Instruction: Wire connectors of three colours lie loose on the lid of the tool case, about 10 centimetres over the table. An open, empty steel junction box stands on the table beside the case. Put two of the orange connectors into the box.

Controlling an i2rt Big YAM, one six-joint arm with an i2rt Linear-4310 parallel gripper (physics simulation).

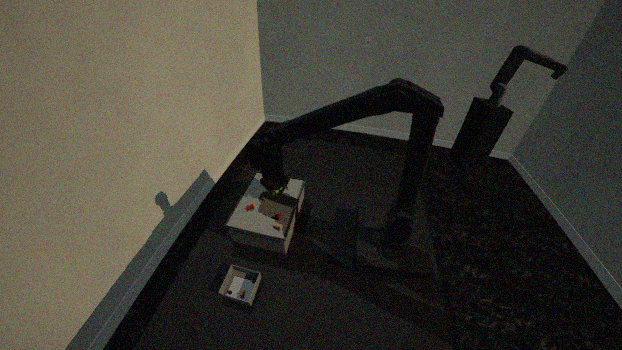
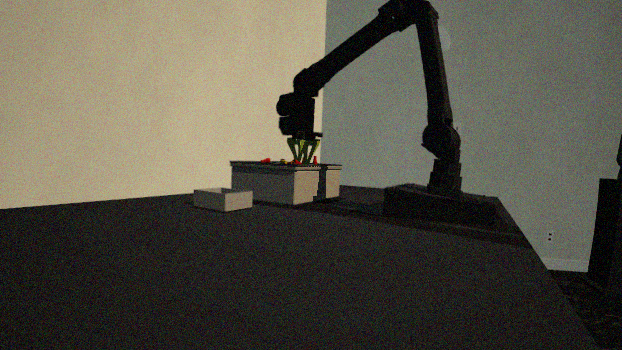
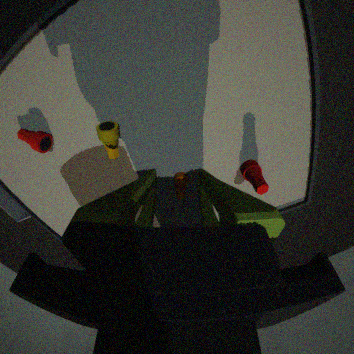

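Where they show: gripper, fingertip midpoint: [image 1: 277,195] [image 2: 302,164] [image 3: 176,174]; arm's base at its link origin: [image 1: 391,243] [image 2: 443,193].
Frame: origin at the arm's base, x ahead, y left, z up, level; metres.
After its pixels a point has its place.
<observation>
My gripper [image 1: 276,191] @(x 0.419, y -0.172, z 0.046 m) [image 2: 303,163] @(x 0.419, y -0.172, z 0.046 m) [image 3: 176,174] @(x 0.419, y -0.172, z 0.046 m) is low over the tool case lid [image 1: 245,224] @(x 0.513, y -0.030, z 0.046 m) [image 3: 260,75] @(x 0.454, y -0.256, z 0.046 m), its fingers partly open. An orange connector [image 3: 180,180] @(x 0.420, y -0.176, z 0.057 m) stands in the gap between the fingertips, in shadow and not gripped. Another orange connector [image 1: 276,227] @(x 0.403, y -0.018, z 0.056 m) lies near the lid's edge. A yellow connector [image 2: 283,161] @(x 0.472, y -0.148, z 0.053 m) [image 3: 108,134] @(x 0.476, y -0.159, z 0.060 m) and red connectors [image 1: 250,207] @(x 0.509, y -0.099, z 0.056 m) [image 2: 266,160] @(x 0.507, y -0.098, z 0.055 m) [image 3: 35,140] @(x 0.506, y -0.111, z 0.061 m), including one at the right [image 3: 254,175] @(x 0.400, y -0.224, z 0.064 m), are on the lid. The steel junction box [image 1: 256,288] @(x 0.455, y 0.159, z -0.039 m) [image 2: 222,201] @(x 0.474, y 0.211, z -0.032 m) has a small orange connector [image 1: 242,294] @(x 0.497, y 0.182, z -0.042 m) inside, with a dark spot beside it.
The tool case [image 2: 262,183] @(x 0.472, y 0.002, z -0.005 m) stands on the dark table [image 2: 300,280] @(x 0.185, y 0.548, z -0.053 m), with the junction box beside it, apart and lower. The arm's base [image 2: 440,207] @(x 0.014, y 0.103, z -0.022 m) is to the right of the case. A dark pedestal [image 1: 482,127] [image 2: 603,227] stands farther off. A pale wall [image 1: 125,100] rises beyond the table.
</observation>
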